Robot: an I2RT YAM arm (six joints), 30 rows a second.
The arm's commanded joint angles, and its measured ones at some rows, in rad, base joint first. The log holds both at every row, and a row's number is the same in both.
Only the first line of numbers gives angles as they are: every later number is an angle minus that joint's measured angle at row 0.
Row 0, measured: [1.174 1.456 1.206 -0.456 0.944 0.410]
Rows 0 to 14, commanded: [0.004 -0.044 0.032 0.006 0.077 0.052]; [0.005 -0.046 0.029 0.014 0.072 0.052]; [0.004 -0.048 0.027 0.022 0.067 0.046]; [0.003 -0.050 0.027 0.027 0.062 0.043]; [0.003 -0.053 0.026 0.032 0.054 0.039]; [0.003 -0.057 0.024 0.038 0.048 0.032]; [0.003 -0.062 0.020 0.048 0.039 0.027]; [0.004 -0.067 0.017 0.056 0.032 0.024]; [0.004 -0.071 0.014 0.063 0.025 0.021]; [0.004 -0.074 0.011 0.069 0.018 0.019]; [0.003 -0.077 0.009 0.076 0.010 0.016]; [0.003 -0.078 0.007 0.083 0.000 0.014]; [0.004 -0.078 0.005 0.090 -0.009 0.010]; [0.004 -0.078 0.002 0.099 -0.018 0.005]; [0.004 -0.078 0.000 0.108 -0.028 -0.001]
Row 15, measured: [0.000 -0.034 -0.003 0.040 -0.042 0.014]
